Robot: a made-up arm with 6 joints. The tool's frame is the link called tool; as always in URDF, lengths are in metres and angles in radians. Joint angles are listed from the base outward.
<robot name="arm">
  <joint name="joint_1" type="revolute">
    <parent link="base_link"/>
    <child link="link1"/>
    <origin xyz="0 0 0.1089" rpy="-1.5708 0 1.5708"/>
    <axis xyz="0 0 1"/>
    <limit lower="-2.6" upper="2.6"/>
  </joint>
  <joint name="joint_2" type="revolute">
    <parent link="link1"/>
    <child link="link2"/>
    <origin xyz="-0.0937 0.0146 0.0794" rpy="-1.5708 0 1.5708"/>
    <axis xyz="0 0 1"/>
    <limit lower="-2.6" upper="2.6"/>
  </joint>
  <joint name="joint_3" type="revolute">
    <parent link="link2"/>
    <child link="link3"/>
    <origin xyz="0.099 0.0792 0.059" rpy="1.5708 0 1.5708"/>
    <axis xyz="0 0 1"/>
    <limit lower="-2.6" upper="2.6"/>
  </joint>
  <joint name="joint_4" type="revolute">
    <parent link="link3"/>
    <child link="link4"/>
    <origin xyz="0.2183 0.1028 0.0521" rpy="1.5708 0 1.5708"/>
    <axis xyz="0 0 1"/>
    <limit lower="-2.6" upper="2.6"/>
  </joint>
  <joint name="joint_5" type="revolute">
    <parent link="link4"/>
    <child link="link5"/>
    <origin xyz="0.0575 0.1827 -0.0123" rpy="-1.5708 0 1.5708"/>
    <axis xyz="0 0 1"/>
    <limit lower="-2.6" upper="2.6"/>
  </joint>
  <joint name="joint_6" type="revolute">
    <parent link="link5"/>
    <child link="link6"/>
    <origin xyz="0.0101 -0.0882 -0.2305" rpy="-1.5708 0 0"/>
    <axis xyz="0 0 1"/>
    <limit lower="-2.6" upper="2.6"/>
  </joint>
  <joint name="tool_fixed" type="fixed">
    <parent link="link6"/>
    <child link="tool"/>
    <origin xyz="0.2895 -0.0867 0.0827" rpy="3.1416 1.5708 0"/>
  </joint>
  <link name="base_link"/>
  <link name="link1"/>
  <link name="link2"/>
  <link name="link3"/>
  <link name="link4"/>
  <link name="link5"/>
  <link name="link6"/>
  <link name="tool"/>
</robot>
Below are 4 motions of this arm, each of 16 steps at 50 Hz.
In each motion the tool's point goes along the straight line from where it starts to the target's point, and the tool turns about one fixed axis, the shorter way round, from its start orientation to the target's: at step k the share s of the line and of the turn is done. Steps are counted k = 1, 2, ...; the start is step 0. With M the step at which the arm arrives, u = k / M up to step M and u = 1 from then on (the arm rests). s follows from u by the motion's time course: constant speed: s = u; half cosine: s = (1 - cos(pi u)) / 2; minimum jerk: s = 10 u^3 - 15 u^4 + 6 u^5.
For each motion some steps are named. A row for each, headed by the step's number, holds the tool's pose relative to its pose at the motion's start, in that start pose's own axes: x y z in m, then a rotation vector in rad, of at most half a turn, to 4 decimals.
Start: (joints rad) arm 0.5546 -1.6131 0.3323 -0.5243 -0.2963 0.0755
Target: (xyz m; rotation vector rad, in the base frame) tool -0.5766 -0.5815 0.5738 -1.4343 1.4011 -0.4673
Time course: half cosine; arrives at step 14
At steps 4, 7, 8, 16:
4: -0.0517 -0.0071 -0.0010 -0.0025 0.0400 -0.0718
7: -0.1373 -0.0188 -0.0026 -0.0066 0.1062 -0.1906
8: -0.1678 -0.0230 -0.0032 -0.0081 0.1299 -0.2330
16: -0.2746 -0.0377 -0.0052 -0.0132 0.2125 -0.3812

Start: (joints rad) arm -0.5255 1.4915 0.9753 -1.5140 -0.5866 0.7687
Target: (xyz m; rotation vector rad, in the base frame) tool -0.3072 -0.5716 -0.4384 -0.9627 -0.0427 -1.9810
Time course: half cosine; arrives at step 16
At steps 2, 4, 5, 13, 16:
2: -0.0009 0.0016 0.0003 0.0027 0.0062 -0.0115
4: -0.0033 0.0063 0.0012 0.0104 0.0237 -0.0441
5: -0.0050 0.0096 0.0018 0.0157 0.0360 -0.0669
13: -0.0205 0.0394 0.0074 0.0648 0.1483 -0.2756
16: -0.0223 0.0430 0.0081 0.0708 0.1619 -0.3010

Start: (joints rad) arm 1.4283 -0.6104 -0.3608 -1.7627 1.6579 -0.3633
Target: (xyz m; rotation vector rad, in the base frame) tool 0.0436 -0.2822 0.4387 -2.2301 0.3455 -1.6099
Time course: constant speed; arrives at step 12
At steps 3, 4, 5, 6, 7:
3: -0.0053 0.0303 0.0162 0.0789 -0.0049 0.0716
4: -0.0070 0.0404 0.0216 0.1052 -0.0065 0.0955
5: -0.0088 0.0505 0.0270 0.1315 -0.0081 0.1193
6: -0.0105 0.0606 0.0324 0.1578 -0.0097 0.1432
7: -0.0123 0.0707 0.0378 0.1841 -0.0114 0.1670

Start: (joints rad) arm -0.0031 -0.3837 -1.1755 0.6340 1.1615 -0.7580
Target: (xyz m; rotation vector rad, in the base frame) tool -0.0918 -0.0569 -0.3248 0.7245 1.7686 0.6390
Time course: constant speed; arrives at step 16
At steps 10, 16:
10: 0.0069 -0.0024 0.0469 0.0075 -0.2393 0.0694
16: 0.0111 -0.0039 0.0750 0.0120 -0.3829 0.1110

